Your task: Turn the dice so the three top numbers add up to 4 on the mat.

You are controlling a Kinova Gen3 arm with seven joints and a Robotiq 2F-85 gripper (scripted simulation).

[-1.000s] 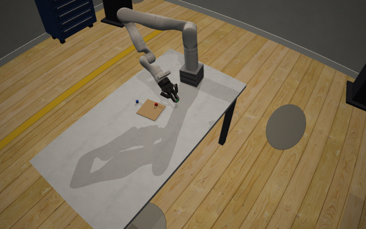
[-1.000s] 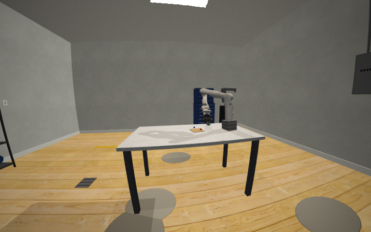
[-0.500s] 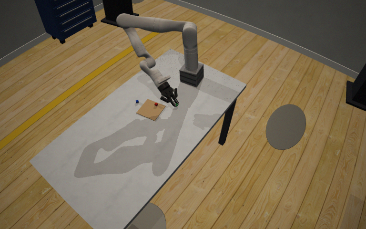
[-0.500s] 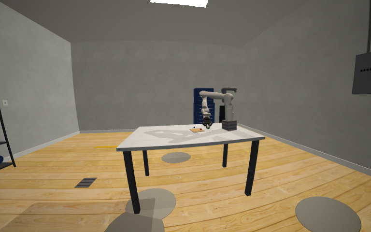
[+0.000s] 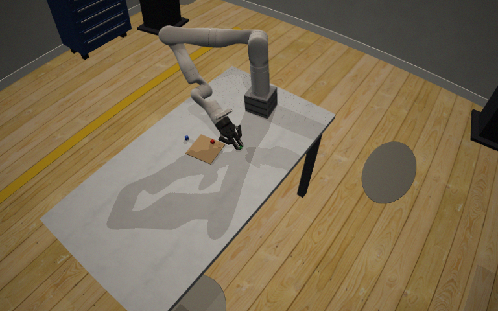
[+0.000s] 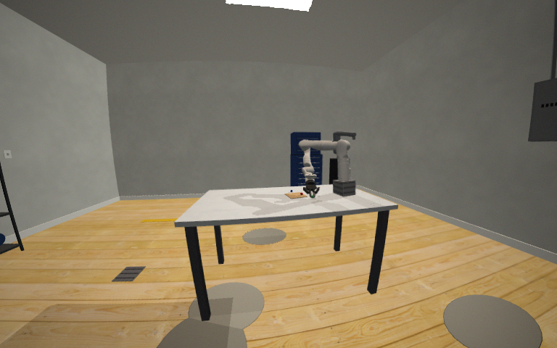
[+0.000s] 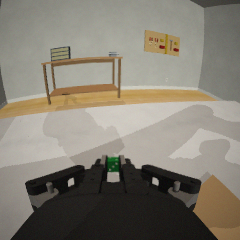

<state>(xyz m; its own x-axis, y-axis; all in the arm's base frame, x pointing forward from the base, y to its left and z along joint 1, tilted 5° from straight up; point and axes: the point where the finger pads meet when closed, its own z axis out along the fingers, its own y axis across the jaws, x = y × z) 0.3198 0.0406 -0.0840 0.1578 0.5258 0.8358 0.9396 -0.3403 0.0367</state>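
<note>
The green die lies 10 mm to the left of my hand and 10 mm below it. The rest, counted from my hand: blue die (60 mm ahead, 260 mm to the right, 20 mm below); then tan mat (70 mm ahead, 140 mm to the right, 30 mm below); then red die (30 mm ahead, 130 mm to the right, 20 mm below).
</note>
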